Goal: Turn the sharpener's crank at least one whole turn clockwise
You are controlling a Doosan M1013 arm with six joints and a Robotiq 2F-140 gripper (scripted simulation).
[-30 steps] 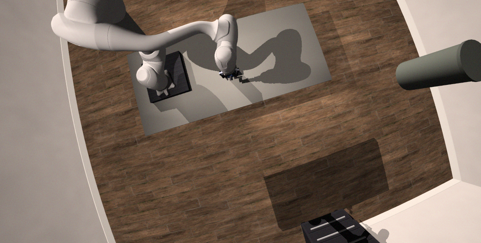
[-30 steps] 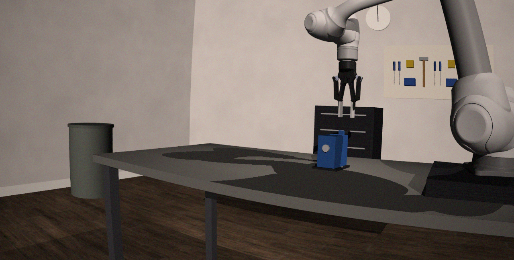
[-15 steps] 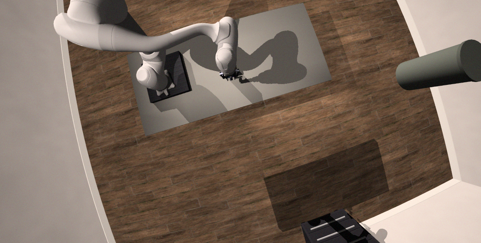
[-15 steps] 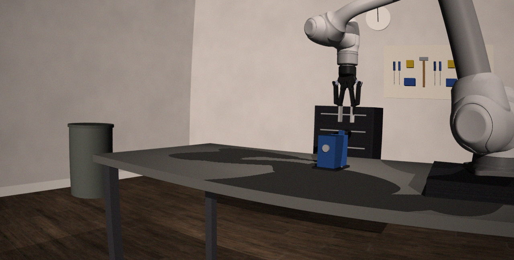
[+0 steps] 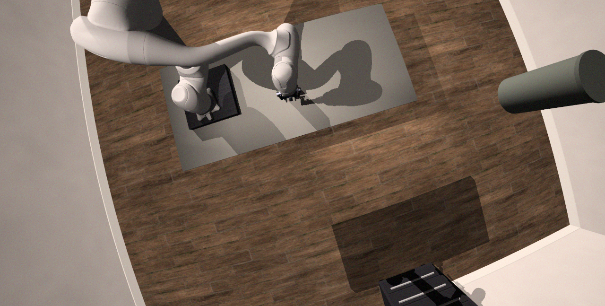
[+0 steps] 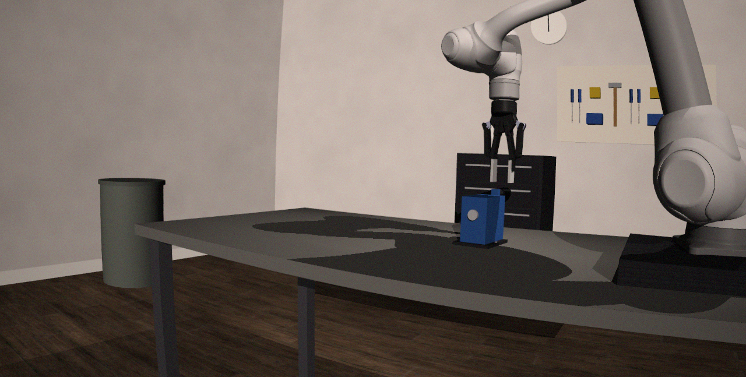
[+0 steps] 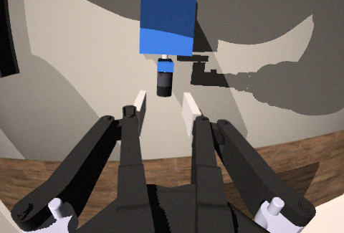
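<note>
Right now my hand is 7 cm above the crank, 2 cm to the right of it and 1 cm short of it.
</note>
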